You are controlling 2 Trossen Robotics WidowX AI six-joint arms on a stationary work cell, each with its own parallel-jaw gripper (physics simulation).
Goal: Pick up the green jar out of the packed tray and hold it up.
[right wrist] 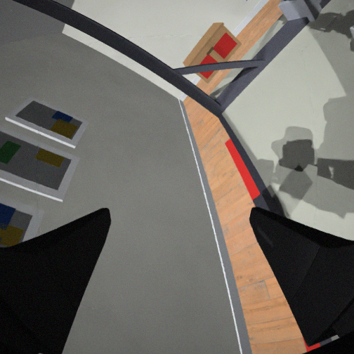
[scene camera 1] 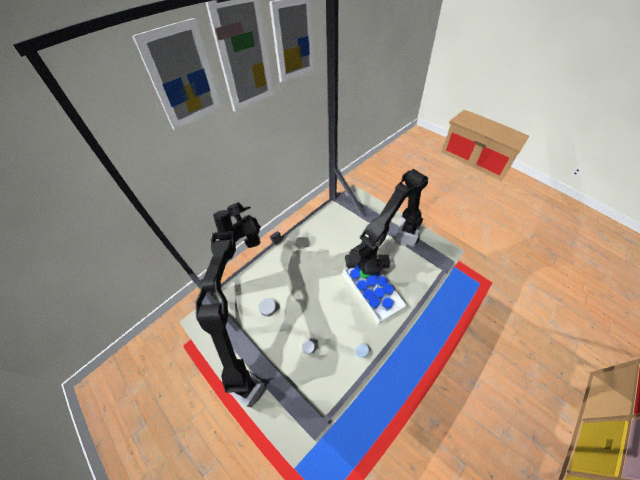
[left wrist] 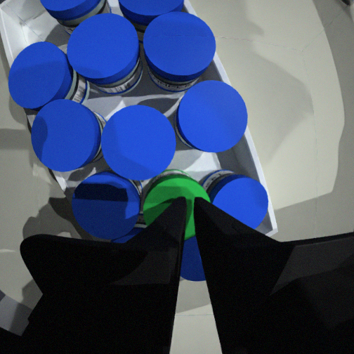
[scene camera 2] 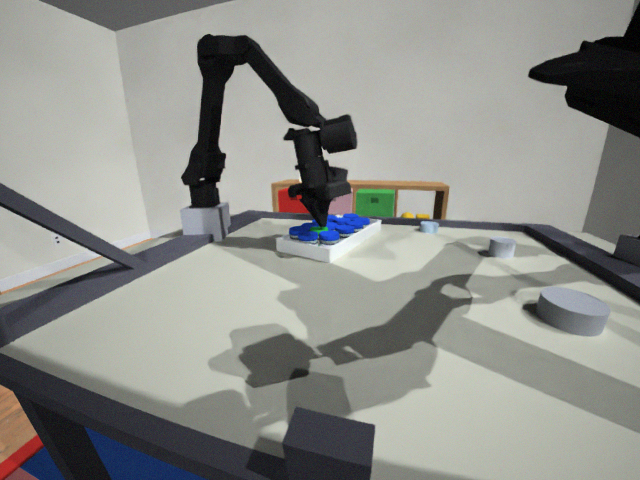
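Seen in the pictures: left gripper, fingertip midpoint: (scene camera 1: 364, 273) (scene camera 2: 322, 226); right gripper, fingertip midpoint: (scene camera 1: 255, 216); left arm's base at its link origin: (scene camera 1: 409, 228) (scene camera 2: 205, 205); right arm's base at its link origin: (scene camera 1: 244, 386).
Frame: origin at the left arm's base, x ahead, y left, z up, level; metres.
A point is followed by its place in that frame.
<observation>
The green jar (scene camera 1: 364, 273) {x 0.308, y -0.131, z -0.039 m} (scene camera 2: 319, 228) {x 0.303, y -0.128, z -0.041 m} (left wrist: 167, 200) stands upright in the white tray (scene camera 1: 391, 311) {x 0.418, y 0.035, z -0.084 m} (scene camera 2: 310, 252) {x 0.278, y -0.203, z -0.072 m} (left wrist: 254, 162), with blue-lidded jars (scene camera 1: 372, 280) (scene camera 2: 329, 236) (left wrist: 139, 141) around it. My left gripper (scene camera 2: 322, 225) {x 0.311, y -0.133, z -0.035 m} (left wrist: 188, 203) is shut with nothing between its fingers. Its tips point down right at the green lid and overlap it in the left wrist view; whether they touch it I cannot tell. The fingers hide part of the lid and of the jars behind them. My right gripper (right wrist: 181, 215) is open and empty, raised away from the tray.
A wide grey disc (scene camera 1: 267, 306) {x 0.616, y -0.462, z -0.057 m} (scene camera 2: 571, 310) {x 0.587, y -0.487, z -0.057 m}, a small grey cylinder (scene camera 1: 309, 346) {x 0.698, y -0.222, z -0.052 m} (scene camera 2: 501, 247) {x 0.684, y -0.246, z -0.063 m} and a pale blue one (scene camera 1: 362, 350) {x 0.629, y -0.026, z -0.063 m} (scene camera 2: 429, 226) {x 0.617, y -0.049, z -0.067 m} stand on the table apart from the tray. A dark frame post (scene camera 1: 332, 103) {x -0.115, y -0.460, z 0.498 m} rises at the table's back corner.
</observation>
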